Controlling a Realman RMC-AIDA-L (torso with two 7-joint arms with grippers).
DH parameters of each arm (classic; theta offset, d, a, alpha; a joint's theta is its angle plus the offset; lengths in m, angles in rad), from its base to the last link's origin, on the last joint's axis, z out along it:
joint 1: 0 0.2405 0 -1.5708
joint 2: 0 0 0 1.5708
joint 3: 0 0.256 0 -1.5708
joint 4: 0 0 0 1.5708
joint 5: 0 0.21 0 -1.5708
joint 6: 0 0 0 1.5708
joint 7: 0 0.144 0 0
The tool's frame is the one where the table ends.
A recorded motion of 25 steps. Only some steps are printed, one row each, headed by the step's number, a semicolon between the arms.
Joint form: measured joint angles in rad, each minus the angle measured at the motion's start. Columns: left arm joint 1, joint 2, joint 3, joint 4, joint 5, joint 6, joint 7; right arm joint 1, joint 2, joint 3, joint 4, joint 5, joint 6, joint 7.
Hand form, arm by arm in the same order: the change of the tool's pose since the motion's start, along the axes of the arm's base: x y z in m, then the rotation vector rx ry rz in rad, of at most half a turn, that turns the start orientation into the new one. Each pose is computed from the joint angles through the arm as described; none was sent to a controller.
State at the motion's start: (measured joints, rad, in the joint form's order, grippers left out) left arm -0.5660 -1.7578 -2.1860 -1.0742 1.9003 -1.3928 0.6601; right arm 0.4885 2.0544 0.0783 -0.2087 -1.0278 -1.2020 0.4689
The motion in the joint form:
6: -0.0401 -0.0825 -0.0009 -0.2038 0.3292 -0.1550 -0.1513; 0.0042 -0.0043 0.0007 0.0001 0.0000 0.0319 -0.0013
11: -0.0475 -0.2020 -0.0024 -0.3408 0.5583 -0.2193 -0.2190; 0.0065 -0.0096 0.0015 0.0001 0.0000 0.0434 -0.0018
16: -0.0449 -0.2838 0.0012 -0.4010 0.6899 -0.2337 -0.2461; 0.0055 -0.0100 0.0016 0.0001 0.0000 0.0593 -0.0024
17: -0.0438 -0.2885 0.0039 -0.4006 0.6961 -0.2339 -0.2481; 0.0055 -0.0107 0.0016 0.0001 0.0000 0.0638 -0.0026
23: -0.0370 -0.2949 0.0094 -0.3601 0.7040 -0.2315 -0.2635; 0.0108 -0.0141 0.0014 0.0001 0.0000 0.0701 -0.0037
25: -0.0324 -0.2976 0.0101 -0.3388 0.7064 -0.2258 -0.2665; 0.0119 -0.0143 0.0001 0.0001 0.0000 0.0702 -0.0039
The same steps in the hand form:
6: 0.0157 -0.0117 -0.0184 -0.1026 0.2241 0.0713; 0.0032 0.0023 0.0001 -0.0123 0.0086 -0.0217
11: 0.0214 -0.0230 -0.0421 -0.1179 0.3369 0.1423; 0.0045 0.0036 0.0021 -0.0144 0.0086 -0.0291
16: 0.0218 -0.0302 -0.0593 -0.1177 0.3871 0.1916; 0.0069 0.0034 0.0012 -0.0215 0.0143 -0.0429
17: 0.0213 -0.0309 -0.0613 -0.1217 0.3891 0.1958; 0.0075 0.0035 0.0013 -0.0232 0.0154 -0.0465
23: 0.0121 -0.0336 -0.0706 -0.1571 0.3764 0.2389; 0.0069 0.0059 0.0026 -0.0248 0.0139 -0.0465
25: 0.0069 -0.0348 -0.0747 -0.1707 0.3698 0.2578; 0.0064 0.0064 0.0026 -0.0258 0.0130 -0.0450

